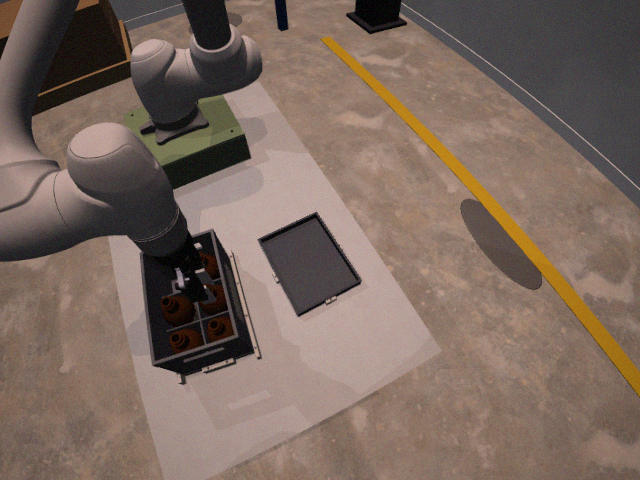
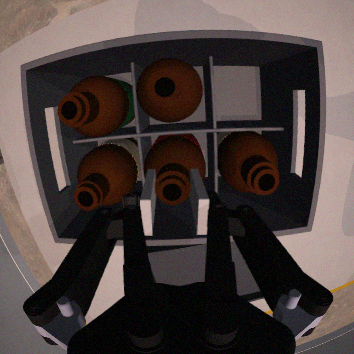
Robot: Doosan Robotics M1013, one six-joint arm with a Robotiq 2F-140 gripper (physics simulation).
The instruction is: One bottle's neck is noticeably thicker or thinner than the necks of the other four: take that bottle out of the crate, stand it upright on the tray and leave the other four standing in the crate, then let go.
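Observation:
The dark crate holds five brown bottles. My gripper is shut on the neck of the red-labelled bottle, in the middle compartment of the tray-side row; its body is inside the crate. Beside it are a pale-labelled bottle and another bottle. In the other row are a green-labelled bottle and a bottle seen from straight above. I cannot tell the odd neck surely. The tray bears no bottle.
One corner compartment of the crate is empty. Thin dividers separate the compartments. The robot's green base block is behind the crate. A yellow line crosses the floor beyond the tray. A brown wooden box is at the back left.

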